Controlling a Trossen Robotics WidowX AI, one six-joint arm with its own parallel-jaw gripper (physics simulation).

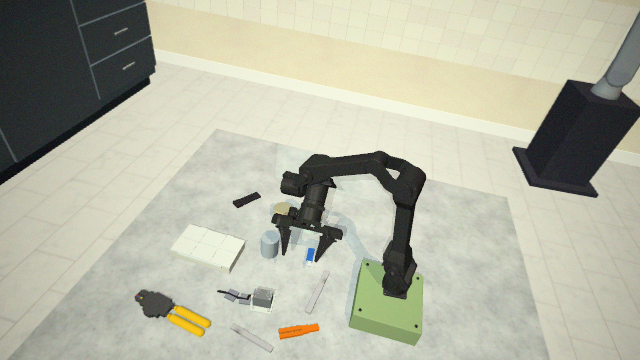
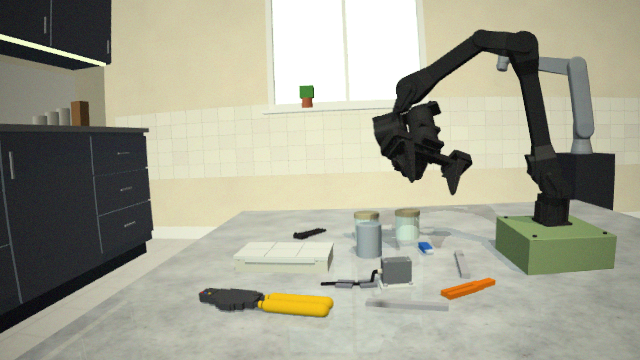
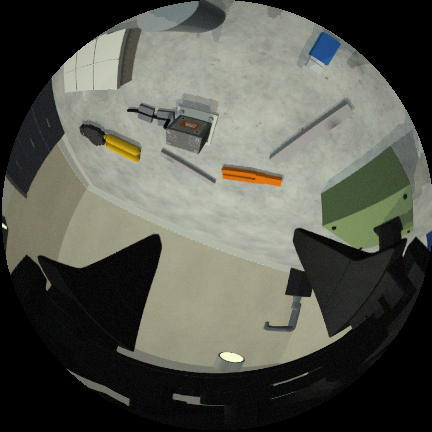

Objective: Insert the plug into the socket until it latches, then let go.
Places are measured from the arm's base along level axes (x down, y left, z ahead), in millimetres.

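Where they show: gripper, fingertip midpoint: (image 1: pixel 299 258) (image 2: pixel 433 188) (image 3: pixel 228 238); arm's base at its link origin: (image 1: pixel 394 287) (image 2: pixel 551 222) (image 3: pixel 388 227).
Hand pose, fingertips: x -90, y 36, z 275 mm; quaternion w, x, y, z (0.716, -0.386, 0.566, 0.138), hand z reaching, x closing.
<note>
Each offset is from my fingertips to the top centre of the thing. "spot": to the spot under its first point.
Two small grey connector pieces lie in line on a thin black cable, left of a grey box @(dx +115, dy +49, dz +86 mm) (image 1: pixel 263 297) (image 2: pixel 396 270) (image 3: pixel 187 137) on a white base plate. The outer piece @(spot: dx +154, dy +49, dz +172 mm) (image 1: pixel 231 295) (image 2: pixel 344 284) (image 3: pixel 146 113) has a short black cable end. The inner piece @(spot: dx +154, dy +53, dz +133 mm) (image 1: pixel 244 299) (image 2: pixel 365 284) (image 3: pixel 165 117) is on the box side. Which is plug and which is socket, and whether they are latched, I cannot tell. My gripper (image 1: pixel 300 257) (image 2: pixel 432 187) (image 3: pixel 228 238) is open and empty, tilted, high above the table and apart from the connectors.
A grey cylinder @(dx +90, dy -130, dz +108 mm) (image 1: pixel 270 245) (image 2: pixel 369 241), jars @(dx +90, dy -265, dz -6 mm) (image 2: pixel 407 226), a white case @(dx +125, dy -85, dz +287 mm) (image 1: pixel 207 247) and a blue eraser @(dx +148, dy -134, dz -22 mm) (image 1: pixel 310 255) stand or lie behind the box. Yellow-handled pliers @(spot: dx +145, dy +122, dz +352 mm) (image 1: pixel 155 304), grey bars @(dx +150, dy -19, dz -65 mm) (image 1: pixel 317 292) @(dx +152, dy +154, dz +84 mm) (image 1: pixel 251 337), an orange tool @(dx +150, dy +110, dz -33 mm) (image 1: pixel 298 330) and the green base (image 1: pixel 385 315) are around it.
</note>
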